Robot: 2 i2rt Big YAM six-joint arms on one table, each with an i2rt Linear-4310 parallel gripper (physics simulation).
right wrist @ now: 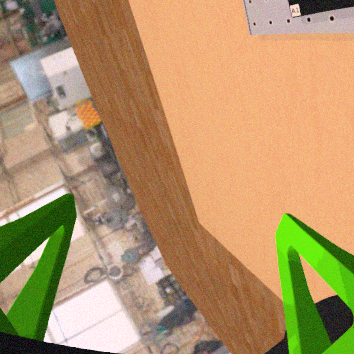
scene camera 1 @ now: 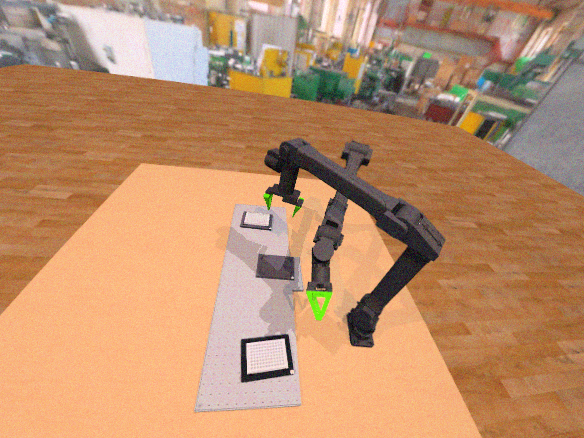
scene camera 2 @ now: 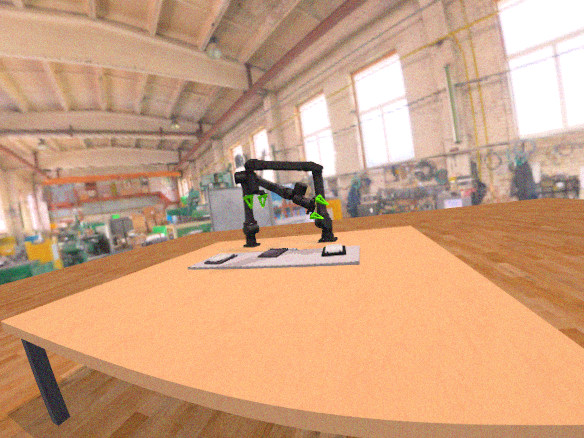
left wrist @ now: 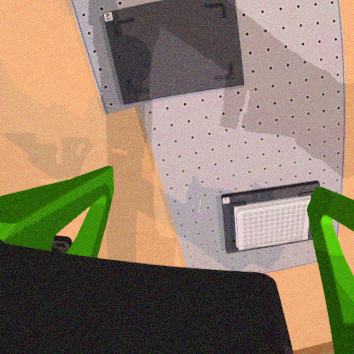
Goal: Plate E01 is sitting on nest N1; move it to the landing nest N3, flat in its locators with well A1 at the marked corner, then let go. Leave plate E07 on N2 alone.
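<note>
A grey perforated baseplate [scene camera 1: 254,308] lies on the table. On it are a white well plate in a black frame at the near end [scene camera 1: 265,356], an empty dark nest in the middle [scene camera 1: 278,266], and a smaller white plate at the far end [scene camera 1: 256,219]. One gripper [scene camera 1: 284,203] hangs open just right of the far plate, above it. The other gripper [scene camera 1: 318,306] points down, open and empty, right of the baseplate. The left wrist view shows the dark nest [left wrist: 172,49] and a white plate [left wrist: 270,223] between open green fingers. Which arm is which in the scene view I cannot tell.
The right wrist view shows the table edge, a corner of the baseplate [right wrist: 298,15] and the hall beyond. The arm bases [scene camera 1: 361,323] stand right of the baseplate.
</note>
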